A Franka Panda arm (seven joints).
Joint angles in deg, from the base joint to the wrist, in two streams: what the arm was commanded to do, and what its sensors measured. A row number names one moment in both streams.
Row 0, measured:
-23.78, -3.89, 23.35, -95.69, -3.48, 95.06, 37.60
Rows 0 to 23, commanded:
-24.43, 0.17, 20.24, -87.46, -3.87, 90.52, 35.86
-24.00, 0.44, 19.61, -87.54, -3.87, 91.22, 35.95
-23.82, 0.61, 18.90, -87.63, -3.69, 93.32, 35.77
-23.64, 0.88, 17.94, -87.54, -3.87, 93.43, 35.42
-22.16, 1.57, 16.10, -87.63, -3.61, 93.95, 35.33
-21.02, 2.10, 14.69, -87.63, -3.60, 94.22, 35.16
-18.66, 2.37, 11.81, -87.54, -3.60, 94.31, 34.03
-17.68, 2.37, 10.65, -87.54, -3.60, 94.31, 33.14
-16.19, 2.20, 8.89, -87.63, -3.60, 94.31, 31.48
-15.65, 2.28, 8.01, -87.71, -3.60, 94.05, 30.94
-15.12, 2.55, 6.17, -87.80, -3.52, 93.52, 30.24
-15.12, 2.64, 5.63, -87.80, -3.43, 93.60, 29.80
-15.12, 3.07, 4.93, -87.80, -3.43, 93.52, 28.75
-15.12, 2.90, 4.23, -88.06, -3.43, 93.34, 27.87
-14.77, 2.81, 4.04, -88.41, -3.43, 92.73, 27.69
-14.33, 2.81, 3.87, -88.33, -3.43, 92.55, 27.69
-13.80, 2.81, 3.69, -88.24, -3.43, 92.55, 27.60
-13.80, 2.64, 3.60, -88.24, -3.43, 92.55, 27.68
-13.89, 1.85, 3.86, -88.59, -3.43, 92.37, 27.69
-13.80, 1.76, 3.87, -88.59, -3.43, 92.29, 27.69
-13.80, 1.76, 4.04, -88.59, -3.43, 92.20, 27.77
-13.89, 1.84, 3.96, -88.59, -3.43, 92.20, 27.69
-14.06, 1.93, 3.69, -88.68, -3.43, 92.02, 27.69
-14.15, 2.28, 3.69, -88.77, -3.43, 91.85, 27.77
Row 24, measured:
-14.33, 2.18, 4.29, -89.07, -3.47, 93.44, 28.17
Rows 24 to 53, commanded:
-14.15, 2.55, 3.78, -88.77, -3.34, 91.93, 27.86
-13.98, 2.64, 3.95, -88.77, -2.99, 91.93, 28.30
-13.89, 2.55, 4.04, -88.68, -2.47, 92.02, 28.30
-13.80, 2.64, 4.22, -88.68, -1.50, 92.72, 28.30
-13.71, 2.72, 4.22, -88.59, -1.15, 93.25, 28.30
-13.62, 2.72, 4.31, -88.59, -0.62, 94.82, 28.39
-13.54, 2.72, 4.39, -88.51, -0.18, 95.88, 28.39
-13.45, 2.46, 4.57, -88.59, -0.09, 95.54, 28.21
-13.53, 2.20, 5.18, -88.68, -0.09, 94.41, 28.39
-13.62, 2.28, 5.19, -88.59, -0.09, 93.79, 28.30
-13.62, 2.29, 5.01, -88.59, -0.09, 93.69, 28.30
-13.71, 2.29, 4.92, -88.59, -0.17, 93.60, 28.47
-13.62, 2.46, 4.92, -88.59, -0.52, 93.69, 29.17
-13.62, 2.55, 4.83, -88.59, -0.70, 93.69, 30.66
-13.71, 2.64, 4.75, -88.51, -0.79, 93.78, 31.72
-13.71, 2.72, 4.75, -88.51, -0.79, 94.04, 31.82
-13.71, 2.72, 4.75, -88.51, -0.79, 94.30, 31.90
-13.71, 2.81, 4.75, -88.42, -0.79, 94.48, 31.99
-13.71, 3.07, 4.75, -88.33, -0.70, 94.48, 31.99
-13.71, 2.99, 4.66, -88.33, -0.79, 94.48, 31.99
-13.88, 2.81, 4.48, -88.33, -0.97, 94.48, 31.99
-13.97, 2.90, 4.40, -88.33, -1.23, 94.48, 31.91
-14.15, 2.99, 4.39, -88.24, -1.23, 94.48, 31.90
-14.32, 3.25, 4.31, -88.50, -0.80, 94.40, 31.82
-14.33, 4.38, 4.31, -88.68, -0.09, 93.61, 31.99
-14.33, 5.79, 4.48, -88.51, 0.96, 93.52, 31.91
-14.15, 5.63, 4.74, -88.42, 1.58, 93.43, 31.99
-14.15, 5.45, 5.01, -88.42, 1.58, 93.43, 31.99
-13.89, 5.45, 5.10, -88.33, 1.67, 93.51, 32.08
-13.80, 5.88, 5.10, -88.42, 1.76, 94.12, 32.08
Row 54, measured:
-13.87, 4.97, 4.33, -89.40, 0.90, 94.36, 31.23
